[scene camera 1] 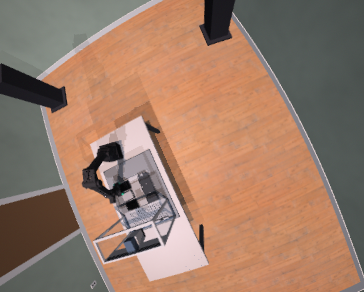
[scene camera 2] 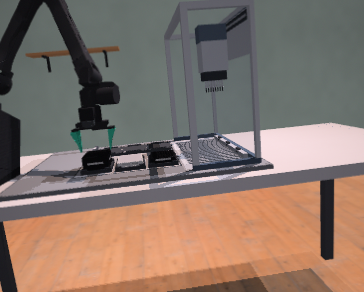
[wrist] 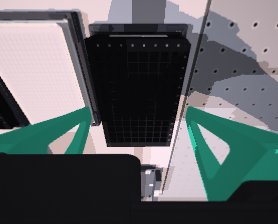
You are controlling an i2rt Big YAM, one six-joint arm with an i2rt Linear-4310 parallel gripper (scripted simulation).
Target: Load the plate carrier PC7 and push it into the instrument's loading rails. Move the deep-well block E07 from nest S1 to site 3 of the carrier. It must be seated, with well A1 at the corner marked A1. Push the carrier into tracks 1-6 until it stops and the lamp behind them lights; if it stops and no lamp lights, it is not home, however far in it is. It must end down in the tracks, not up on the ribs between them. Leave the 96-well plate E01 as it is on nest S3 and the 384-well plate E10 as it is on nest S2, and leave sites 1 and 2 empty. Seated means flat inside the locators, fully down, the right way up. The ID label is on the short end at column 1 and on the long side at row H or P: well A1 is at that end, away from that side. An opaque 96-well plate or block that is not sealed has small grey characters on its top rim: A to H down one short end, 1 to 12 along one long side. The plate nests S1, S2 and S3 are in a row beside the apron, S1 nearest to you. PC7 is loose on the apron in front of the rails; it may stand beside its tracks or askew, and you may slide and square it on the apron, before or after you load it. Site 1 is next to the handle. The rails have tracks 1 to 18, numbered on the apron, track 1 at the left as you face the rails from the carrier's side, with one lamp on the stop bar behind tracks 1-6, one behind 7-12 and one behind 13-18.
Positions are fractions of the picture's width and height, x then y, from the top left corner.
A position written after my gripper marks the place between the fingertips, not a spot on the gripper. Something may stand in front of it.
In view: my gripper (wrist: 0.50, 0.50) and a black deep-well block E07 (wrist: 0.49, 0.49).
